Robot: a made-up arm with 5 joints.
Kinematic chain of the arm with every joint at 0, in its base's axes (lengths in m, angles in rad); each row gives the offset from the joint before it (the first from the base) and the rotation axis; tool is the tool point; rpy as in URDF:
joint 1: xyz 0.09 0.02 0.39 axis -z
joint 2: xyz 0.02 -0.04 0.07 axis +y
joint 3: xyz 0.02 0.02 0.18 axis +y
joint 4: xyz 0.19 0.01 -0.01 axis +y
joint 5: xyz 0.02 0 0.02 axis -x
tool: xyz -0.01 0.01 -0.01 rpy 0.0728 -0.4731 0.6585
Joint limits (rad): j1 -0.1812..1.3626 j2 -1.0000..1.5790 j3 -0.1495..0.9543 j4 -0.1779..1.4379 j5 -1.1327..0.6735
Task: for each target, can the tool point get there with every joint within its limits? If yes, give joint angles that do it. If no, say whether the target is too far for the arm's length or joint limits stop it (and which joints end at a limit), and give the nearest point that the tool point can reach.
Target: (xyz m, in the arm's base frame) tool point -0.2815 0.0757 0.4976
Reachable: no: joint limits stop it (at a limit: joint 1, joint 2, joint 3, joint 4, joint 5) | nearest point 0.0977 -0.0573 0.5640 | short by 0.407 m
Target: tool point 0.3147 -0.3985 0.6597
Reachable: no: too far | nearest point 0.2360 -0.2519 0.5867 | short by 0.182 m
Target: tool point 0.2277 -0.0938 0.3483
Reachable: yes | joints 0.7124 0.8566 0.6333 1.0687 -0.9659
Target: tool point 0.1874 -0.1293 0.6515
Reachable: yes | joints 1.0152 -0.3526 0.3101 0.1178 -0.6698
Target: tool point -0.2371 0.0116 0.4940
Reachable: no: joint limits stop it (at a limit: joint 1, joint 2, joint 3, joint 4, joint 5) | nearest point 0.0977 -0.0573 0.5640 | short by 0.349 m
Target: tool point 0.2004 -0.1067 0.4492
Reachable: yes | joints 0.8494 0.2175 0.8196 1.1623 0.0732
